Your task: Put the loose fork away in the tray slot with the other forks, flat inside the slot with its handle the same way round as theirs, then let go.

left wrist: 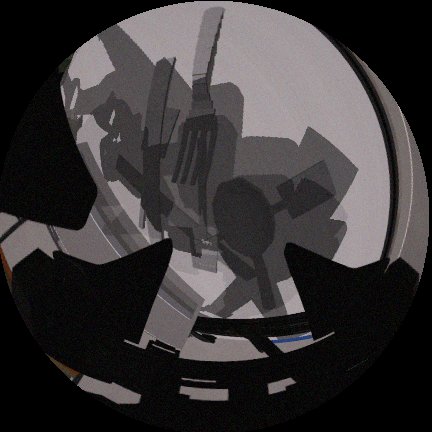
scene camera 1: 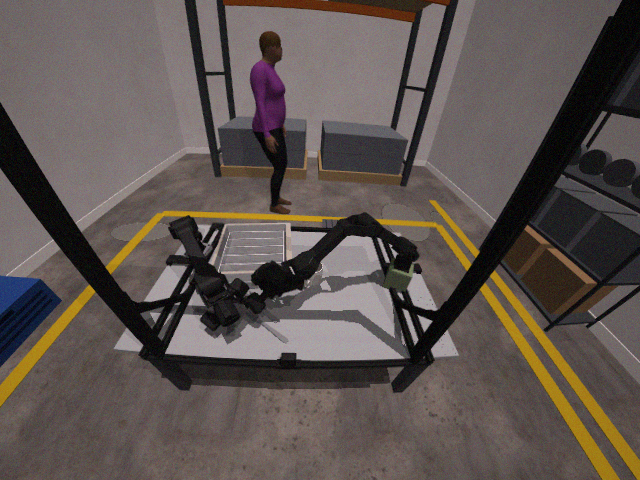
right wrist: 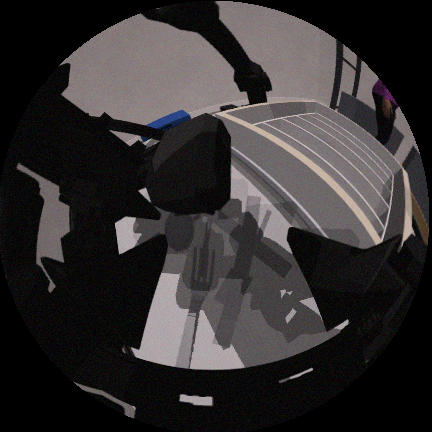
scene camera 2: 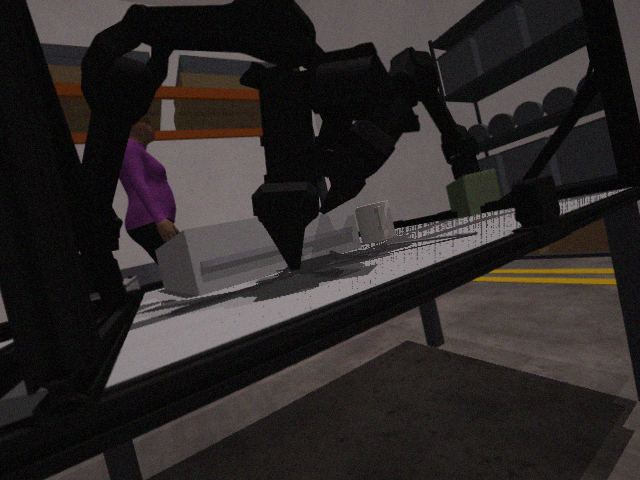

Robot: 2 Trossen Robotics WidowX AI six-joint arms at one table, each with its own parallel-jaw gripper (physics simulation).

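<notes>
The loose fork (scene camera 1: pixel 275 333) (left wrist: pixel 201 100) (right wrist: pixel 201 270) lies on the table beneath the two grippers, in heavy shadow. In the left wrist view its handle points up and its tines point down. The slotted tray (scene camera 1: pixel 288 245) (scene camera 2: pixel 222 253) (right wrist: pixel 300 160) stands behind it at the back left of the table. Forks inside its slots cannot be made out. My left gripper (scene camera 2: pixel 294 265) (left wrist: pixel 230 247) is open and empty, pointing down low over the table near the fork. My right gripper (right wrist: pixel 228 237) is open and empty, beside the left one and tilted; the fork shows between its fingers, apart from them.
A pale mug (scene camera 1: pixel 314 275) (scene camera 2: pixel 373 223) stands beside the tray. A green block (scene camera 1: pixel 398 276) (scene camera 2: pixel 473 191) is at the right arm's base. The two arms crowd close together over the fork. A person (scene camera 1: pixel 268 98) (scene camera 2: pixel 149 186) stands behind the table. Dark frame posts surround it.
</notes>
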